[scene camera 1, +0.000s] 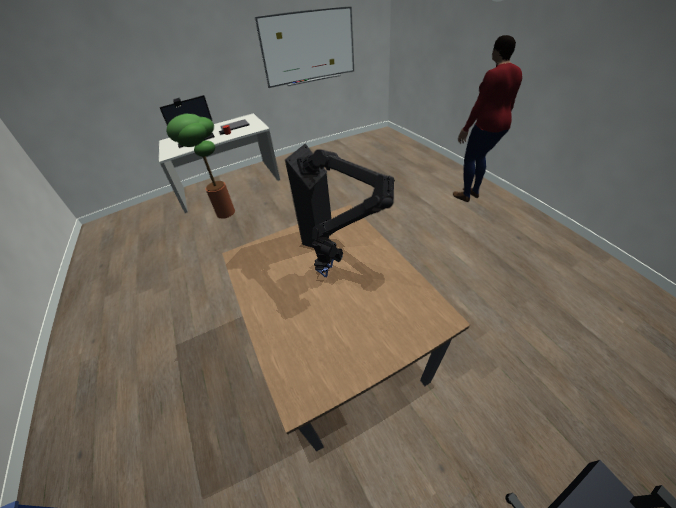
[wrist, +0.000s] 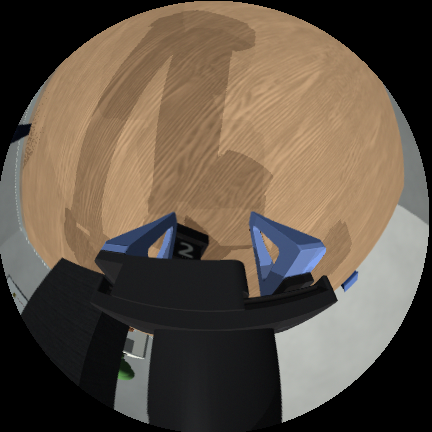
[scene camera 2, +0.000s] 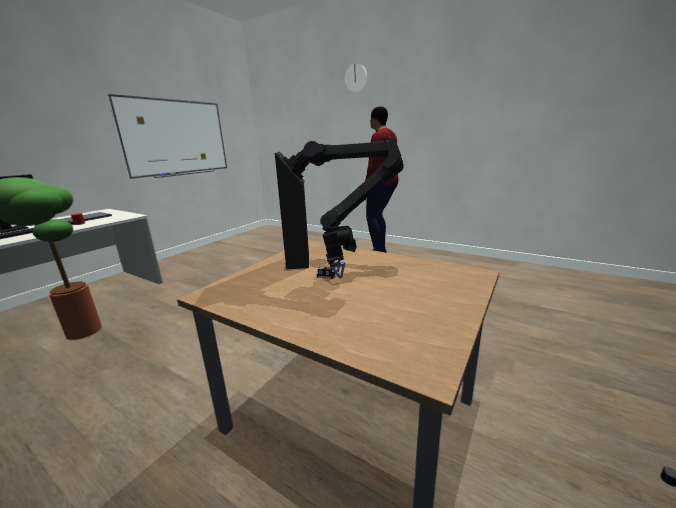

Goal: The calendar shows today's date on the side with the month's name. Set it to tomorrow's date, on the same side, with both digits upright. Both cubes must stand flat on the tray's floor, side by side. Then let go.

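Places are measured from the arm's base along level axes (x ahead, y right, z down), in millimetres.
Pixels of known places: gripper, fingertip midpoint: [scene camera 1: 328, 272] [wrist: 212, 216] [scene camera 2: 339, 275]; arm's base, link origin: [scene camera 1: 307, 166] [scene camera 2: 291, 168].
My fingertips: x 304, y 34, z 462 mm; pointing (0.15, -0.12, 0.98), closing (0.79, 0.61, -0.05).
Observation:
Ahead of a thing's pixels: the offset from my fingertips to its top centre. "spot": to the spot under its first point. Level surfaces: height alone.
The calendar {dx -54, dy +14, dz -26 mm} [scene camera 2: 326, 273] is a small black object on the table, with small pale marks on its face in the scene camera 2 view. In the wrist view one black cube face {spot: dx -39, dy +7, dz -10 mm} [wrist: 186, 249] shows a pale 2, beside the inner side of the left finger. The rest of the calendar, with the month's name and the other digits, is hidden behind the gripper body or too small to read. My gripper [scene camera 1: 324, 273] [scene camera 2: 339, 271] [wrist: 212, 216] is open with nothing between its blue fingers. It is low over the table, close beside the calendar. In the scene camera 1 view the gripper hides most of the calendar.
The wooden table {dz +16 mm} [scene camera 1: 355, 338] [scene camera 2: 382, 327] bears the arm's black column [scene camera 1: 310, 202] [scene camera 2: 294, 223] close behind the gripper. A white desk [scene camera 1: 245, 128], a potted plant [scene camera 1: 220, 199] and a standing person [scene camera 1: 497, 103] are beyond the table.

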